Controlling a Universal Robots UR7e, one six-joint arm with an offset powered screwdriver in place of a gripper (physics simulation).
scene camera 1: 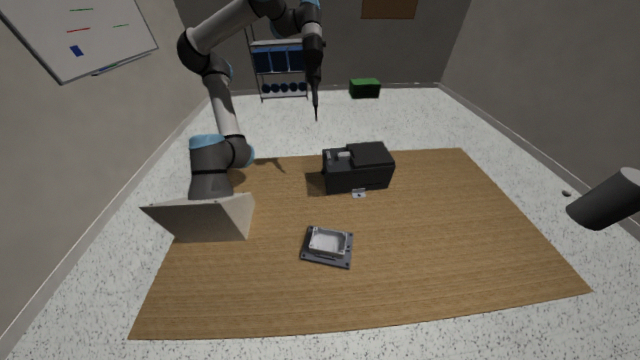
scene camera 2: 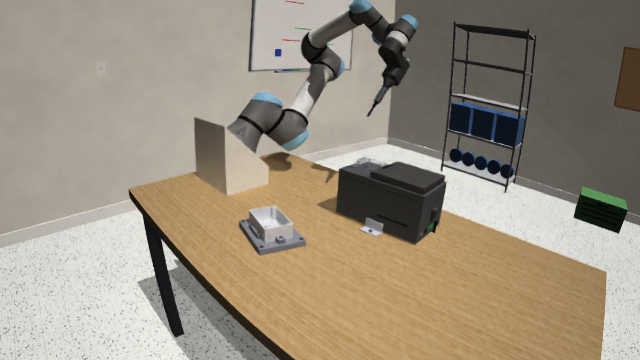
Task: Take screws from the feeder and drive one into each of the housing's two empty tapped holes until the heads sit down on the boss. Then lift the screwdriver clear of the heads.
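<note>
My screwdriver (scene camera 1: 315, 112) (scene camera 2: 371, 110) hangs from the arm with its thin bit pointing down, high above the table and apart from everything. Whether a screw is on its tip is too small to tell. The black screw feeder (scene camera 1: 357, 177) (scene camera 2: 380, 200) stands on the table, lower than the bit. The light grey, open-topped housing (scene camera 1: 326, 252) (scene camera 2: 280, 232) sits on a dark grey fixture plate (scene camera 1: 325, 262) (scene camera 2: 267, 247), nearer scene camera 1 than the feeder. Its corner holes are too small to tell whether screws are in them.
A small metal bracket (scene camera 1: 358, 194) (scene camera 2: 371, 228) is at the foot of the feeder's long side. The arm stands on a pale angled mount (scene camera 1: 210, 220) (scene camera 2: 212, 155) at the table's edge. A dark grey cylinder (scene camera 1: 607, 202) shows at the right. A green box (scene camera 1: 364, 89) (scene camera 2: 601, 207) is on the floor beyond.
</note>
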